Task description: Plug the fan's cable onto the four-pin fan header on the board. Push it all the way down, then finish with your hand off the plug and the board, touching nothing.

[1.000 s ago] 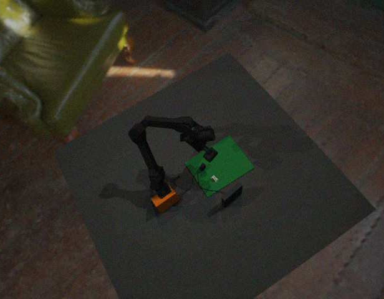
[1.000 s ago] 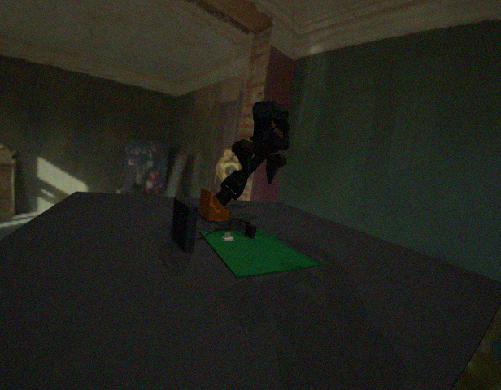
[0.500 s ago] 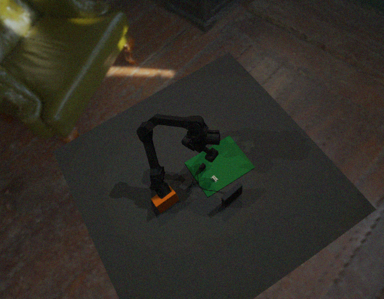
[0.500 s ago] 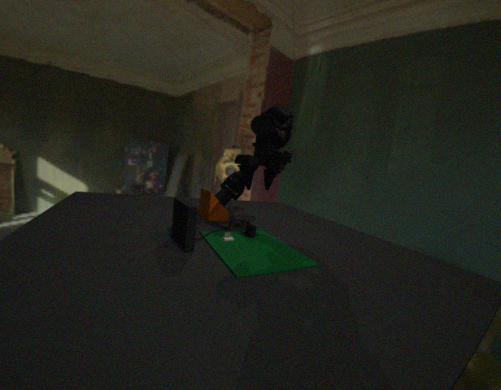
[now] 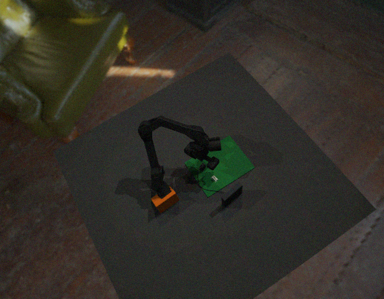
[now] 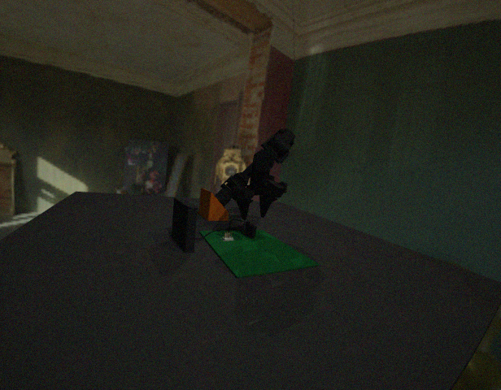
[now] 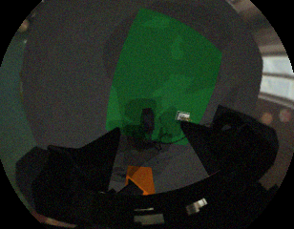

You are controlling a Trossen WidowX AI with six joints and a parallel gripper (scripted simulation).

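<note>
The dark fan plug is 1 cm behind my gripper tip and 5 cm below it. Round my gripper tip: white four-pin header: 9 cm to the right, 7 cm below; then black fan: 1 cm behind, 22 cm to the right, 1 cm below; then green board: 7 cm ahead, 5 cm to the right, 8 cm below.
</note>
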